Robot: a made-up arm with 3 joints. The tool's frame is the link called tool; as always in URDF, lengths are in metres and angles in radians.
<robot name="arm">
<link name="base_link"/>
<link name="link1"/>
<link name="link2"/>
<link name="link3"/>
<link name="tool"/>
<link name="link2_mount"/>
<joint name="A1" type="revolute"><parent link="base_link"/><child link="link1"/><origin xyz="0.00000 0.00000 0.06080" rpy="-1.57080 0.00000 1.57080"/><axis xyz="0 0 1"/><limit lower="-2.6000" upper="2.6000" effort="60" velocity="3"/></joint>
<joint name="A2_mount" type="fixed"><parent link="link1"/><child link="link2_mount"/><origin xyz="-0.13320 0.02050 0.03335"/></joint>
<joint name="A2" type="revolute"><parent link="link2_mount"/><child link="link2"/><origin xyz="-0.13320 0.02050 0.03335" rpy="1.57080 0.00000 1.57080"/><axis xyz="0 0 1"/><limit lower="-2.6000" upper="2.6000" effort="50" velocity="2.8"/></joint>
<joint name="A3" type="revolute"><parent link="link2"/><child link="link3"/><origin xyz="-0.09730 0.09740 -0.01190"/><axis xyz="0 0 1"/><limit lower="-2.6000" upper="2.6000" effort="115" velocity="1"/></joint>
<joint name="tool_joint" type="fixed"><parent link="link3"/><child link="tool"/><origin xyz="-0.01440 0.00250 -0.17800" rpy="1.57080 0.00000 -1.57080"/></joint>
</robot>
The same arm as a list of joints. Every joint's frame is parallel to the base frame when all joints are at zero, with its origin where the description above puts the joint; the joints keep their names.
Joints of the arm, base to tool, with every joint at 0 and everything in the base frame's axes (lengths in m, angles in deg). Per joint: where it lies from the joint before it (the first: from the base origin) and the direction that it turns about. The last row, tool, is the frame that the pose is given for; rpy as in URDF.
A1: xyz 0 0 0.0608 axis -x
A2: xyz -0.0667 -0.2664 -0.041 axis +y
A3: xyz -0.0974 -0.0119 0.0973 axis +y
tool: xyz -0.0025 -0.178 0.0144 rpy 0 0 0
Joint limits (deg, base to tool): -148.97..148.97 -148.97..148.97 -148.97..148.97

